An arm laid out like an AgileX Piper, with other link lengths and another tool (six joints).
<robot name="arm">
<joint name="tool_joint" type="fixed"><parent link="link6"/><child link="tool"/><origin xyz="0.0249 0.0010 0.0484" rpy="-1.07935 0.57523 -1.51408"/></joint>
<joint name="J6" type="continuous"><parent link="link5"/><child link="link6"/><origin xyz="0.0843 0.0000 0.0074" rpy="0.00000 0.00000 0.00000"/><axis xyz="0.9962 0 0.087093"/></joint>
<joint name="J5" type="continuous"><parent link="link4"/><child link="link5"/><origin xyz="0.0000 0.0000 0.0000" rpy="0.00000 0.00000 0.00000"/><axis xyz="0 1 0"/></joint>
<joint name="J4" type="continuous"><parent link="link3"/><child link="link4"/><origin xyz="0.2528 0.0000 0.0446" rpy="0.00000 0.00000 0.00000"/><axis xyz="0.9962 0 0.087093"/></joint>
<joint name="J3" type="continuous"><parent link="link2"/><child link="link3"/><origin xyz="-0.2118 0.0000 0.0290" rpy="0.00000 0.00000 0.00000"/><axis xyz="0 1 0"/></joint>
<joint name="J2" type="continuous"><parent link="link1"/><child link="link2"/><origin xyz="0.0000 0.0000 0.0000" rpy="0.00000 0.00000 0.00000"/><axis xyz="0 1 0"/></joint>
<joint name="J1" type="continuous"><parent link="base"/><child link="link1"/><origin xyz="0.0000 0.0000 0.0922" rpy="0.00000 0.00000 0.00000"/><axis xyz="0 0 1"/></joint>
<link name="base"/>
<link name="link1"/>
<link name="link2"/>
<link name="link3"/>
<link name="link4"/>
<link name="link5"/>
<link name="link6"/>
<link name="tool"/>
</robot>
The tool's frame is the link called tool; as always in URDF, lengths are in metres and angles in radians. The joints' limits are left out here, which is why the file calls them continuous.
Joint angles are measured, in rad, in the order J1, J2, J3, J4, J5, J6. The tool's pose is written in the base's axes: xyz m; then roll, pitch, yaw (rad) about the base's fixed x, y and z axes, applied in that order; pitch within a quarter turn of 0, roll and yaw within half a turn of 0. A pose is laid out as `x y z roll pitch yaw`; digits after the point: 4 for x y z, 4 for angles.
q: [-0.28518 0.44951 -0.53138 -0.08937 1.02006 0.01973]
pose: 0.1706 -0.0567 0.2207 -2.0843 0.3015 -2.3297
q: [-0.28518 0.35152 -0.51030 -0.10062 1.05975 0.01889]
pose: 0.1564 -0.0537 0.2258 -2.0443 0.3088 -2.3230
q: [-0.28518 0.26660 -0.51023 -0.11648 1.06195 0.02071]
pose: 0.1444 -0.0516 0.2392 -1.9595 0.3329 -2.3023
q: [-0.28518 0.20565 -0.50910 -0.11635 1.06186 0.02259]
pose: 0.1356 -0.0491 0.2478 -1.9023 0.3598 -2.2840
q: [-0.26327 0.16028 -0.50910 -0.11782 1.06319 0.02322]
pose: 0.1296 -0.0444 0.2541 -1.8588 0.3771 -2.2475
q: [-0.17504 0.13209 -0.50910 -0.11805 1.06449 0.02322]
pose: 0.1284 -0.0320 0.2577 -1.8322 0.3876 -2.1496
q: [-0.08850 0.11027 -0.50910 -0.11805 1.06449 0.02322]
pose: 0.1271 -0.0205 0.2605 -1.8104 0.3961 -2.0547
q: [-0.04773 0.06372 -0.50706 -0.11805 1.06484 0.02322]
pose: 0.1201 -0.0149 0.2656 -1.7659 0.4128 -1.9965
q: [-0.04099 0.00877 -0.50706 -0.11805 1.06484 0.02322]
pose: 0.1105 -0.0137 0.2720 -1.7097 0.4325 -1.9667
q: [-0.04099 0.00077 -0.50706 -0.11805 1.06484 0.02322]
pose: 0.1091 -0.0136 0.2729 -1.7014 0.4353 -1.9632
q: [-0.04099 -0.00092 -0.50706 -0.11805 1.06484 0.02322]
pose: 0.1088 -0.0136 0.2731 -1.6997 0.4358 -1.9625
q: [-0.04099 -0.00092 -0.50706 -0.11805 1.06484 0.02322]
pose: 0.1088 -0.0136 0.2731 -1.6997 0.4358 -1.9625
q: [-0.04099 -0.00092 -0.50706 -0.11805 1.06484 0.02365]
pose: 0.1088 -0.0136 0.2731 -1.6998 0.4362 -1.9627
